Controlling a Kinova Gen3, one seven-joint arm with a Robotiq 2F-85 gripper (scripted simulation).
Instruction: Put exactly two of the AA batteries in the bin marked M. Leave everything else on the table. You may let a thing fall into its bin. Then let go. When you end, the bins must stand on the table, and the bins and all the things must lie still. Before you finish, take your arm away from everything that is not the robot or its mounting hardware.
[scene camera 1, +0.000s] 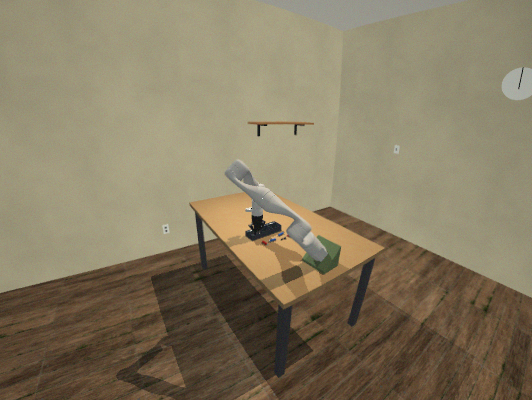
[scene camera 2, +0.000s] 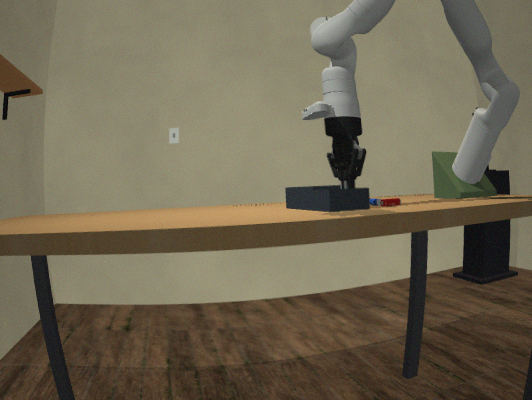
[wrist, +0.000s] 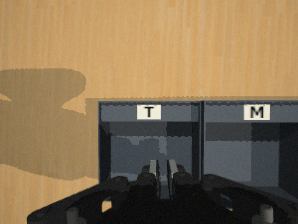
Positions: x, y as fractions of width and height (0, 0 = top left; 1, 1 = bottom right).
I see my gripper (scene camera 2: 0.66, 0.50) and a dark bin (scene camera 2: 0.59, 0.50).
The dark bin is seen too in the wrist view (wrist: 0.81, 0.65). My gripper is seen too in the wrist view (wrist: 0.55, 0.76).
